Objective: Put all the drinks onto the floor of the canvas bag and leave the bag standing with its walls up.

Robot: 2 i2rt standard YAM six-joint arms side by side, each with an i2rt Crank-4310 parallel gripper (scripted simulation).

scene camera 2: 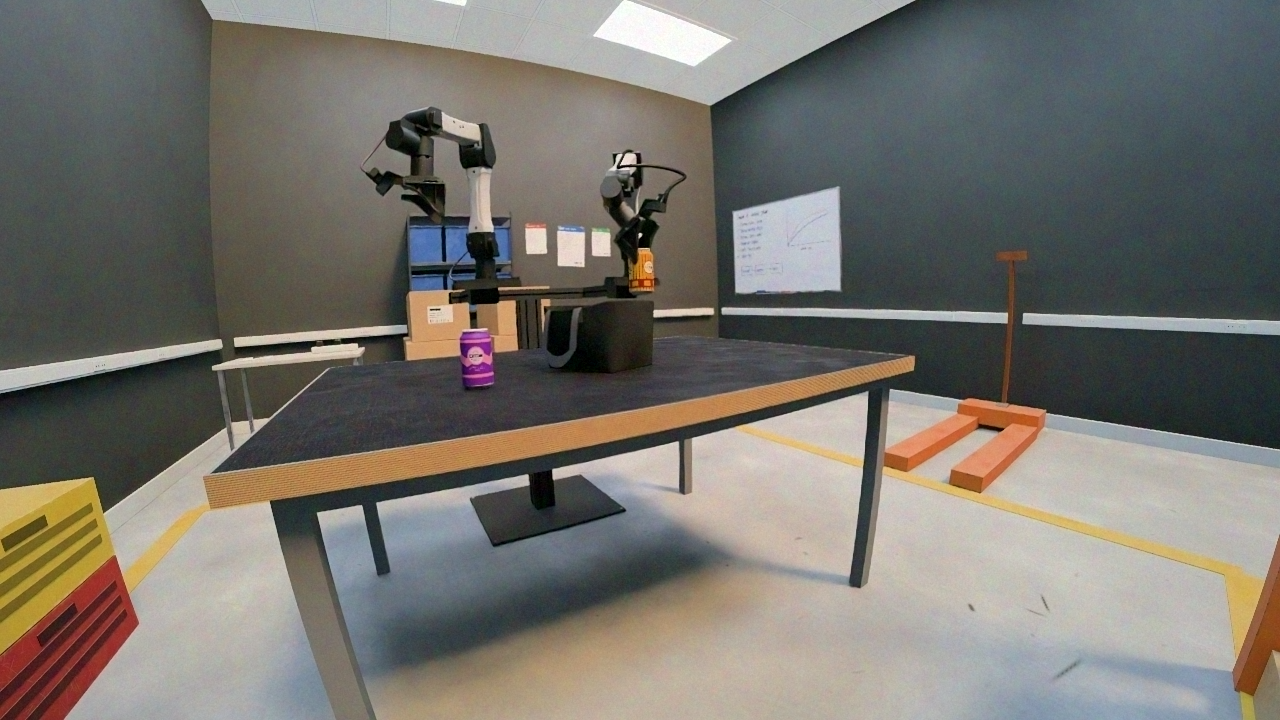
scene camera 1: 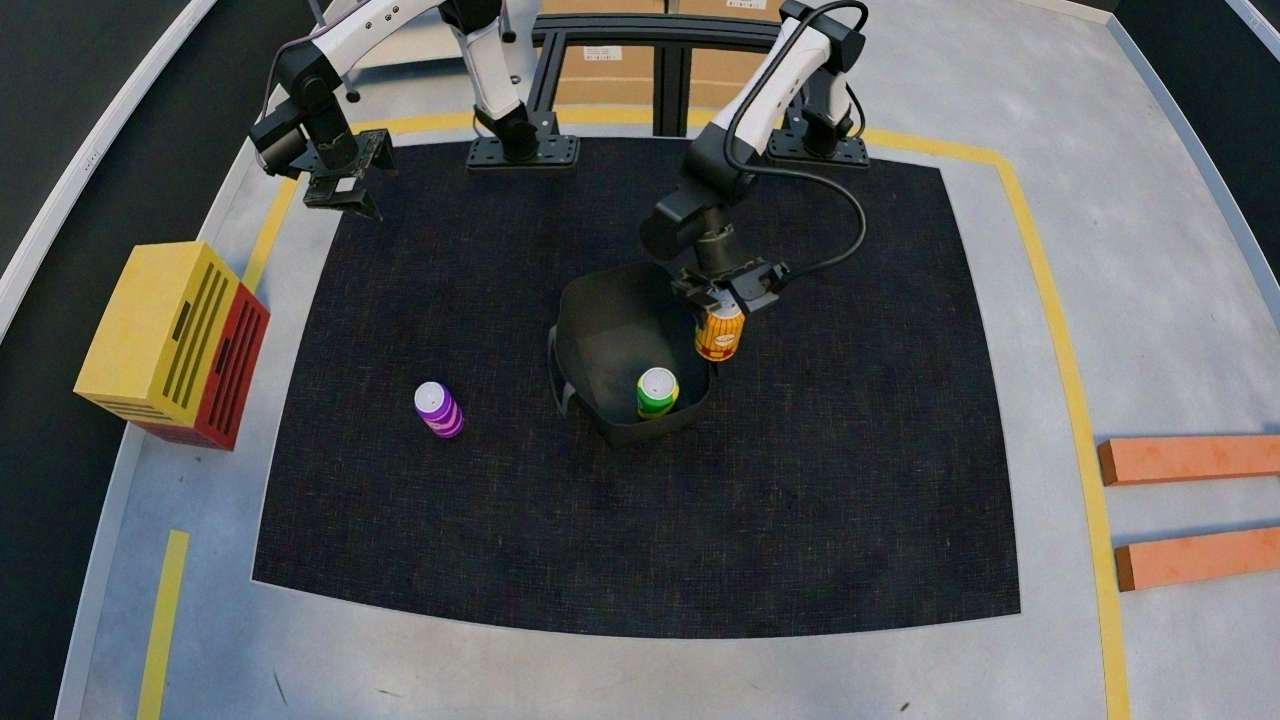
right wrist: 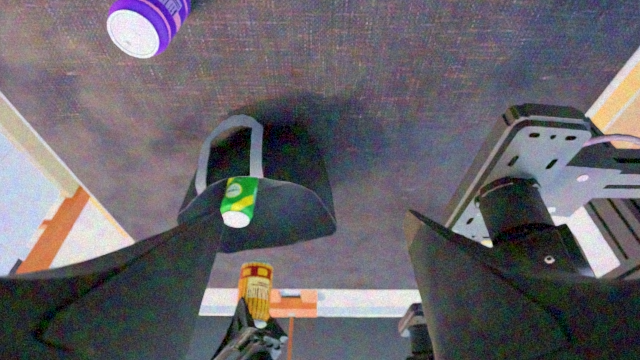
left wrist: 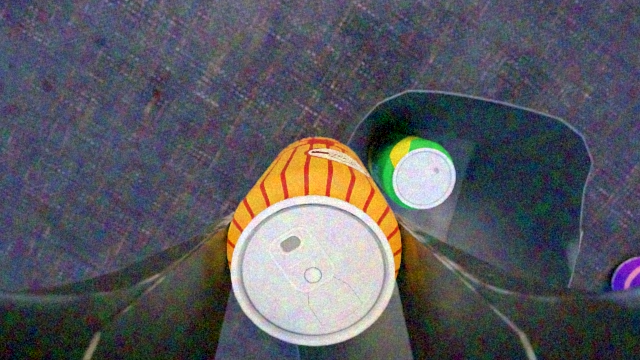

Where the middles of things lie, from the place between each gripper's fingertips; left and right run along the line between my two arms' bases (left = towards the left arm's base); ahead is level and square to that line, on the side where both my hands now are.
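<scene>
From my left hand, you'd find the purple can (scene camera 2: pixel 475 345) 47 cm to the right, 5 cm ahead and 21 cm below, while the orange can (scene camera 1: pixel 718 342) is 3 cm below that same hand.
As for my right hand (scene camera 1: pixel 387 197), it's 20 mm to the right of the purple can, 210 mm short of it and 330 mm above it. The orange can, counted from my right hand, is 490 mm to the left, 170 mm ahead and 150 mm below.
</scene>
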